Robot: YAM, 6 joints.
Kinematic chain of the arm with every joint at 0, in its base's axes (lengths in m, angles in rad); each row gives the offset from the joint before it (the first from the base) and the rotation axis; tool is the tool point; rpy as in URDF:
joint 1: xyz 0 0 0.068 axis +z
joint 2: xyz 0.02 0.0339 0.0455 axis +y
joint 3: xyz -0.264 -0.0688 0 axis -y
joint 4: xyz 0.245 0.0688 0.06 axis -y
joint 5: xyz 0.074 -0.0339 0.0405 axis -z
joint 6: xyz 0.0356 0 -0.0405 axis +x
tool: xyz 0 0 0 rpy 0 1.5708 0
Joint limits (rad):
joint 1: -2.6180..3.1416
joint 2: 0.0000..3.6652
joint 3: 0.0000..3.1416
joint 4: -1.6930..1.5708
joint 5: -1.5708..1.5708
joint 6: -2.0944..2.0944
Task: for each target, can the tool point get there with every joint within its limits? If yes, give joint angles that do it. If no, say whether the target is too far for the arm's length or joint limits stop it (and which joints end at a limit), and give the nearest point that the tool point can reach.
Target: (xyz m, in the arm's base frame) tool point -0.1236 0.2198 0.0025
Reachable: yes | joints 2.0340 2.0662 0.5334 0.3146 -0.3566 0.1810
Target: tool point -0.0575 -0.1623 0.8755
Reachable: no: too far | nearest point -0.0476 -0.1344 0.7272 | short by 0.151 m
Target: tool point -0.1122 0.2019 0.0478
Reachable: yes | joints 2.0426 1.8937 0.2491 0.9764 -0.2331 1.6040
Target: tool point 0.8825 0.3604 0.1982
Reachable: no: too far | nearest point 0.5955 0.2432 0.1701 | short by 0.311 m
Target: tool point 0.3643 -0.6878 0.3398
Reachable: no: too far | nearest point 0.2901 -0.5476 0.2925 | short by 0.166 m
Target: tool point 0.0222 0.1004 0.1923
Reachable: yes | joints 1.0616 0.8744 0.5155 -1.2395 -0.9785 0.8469
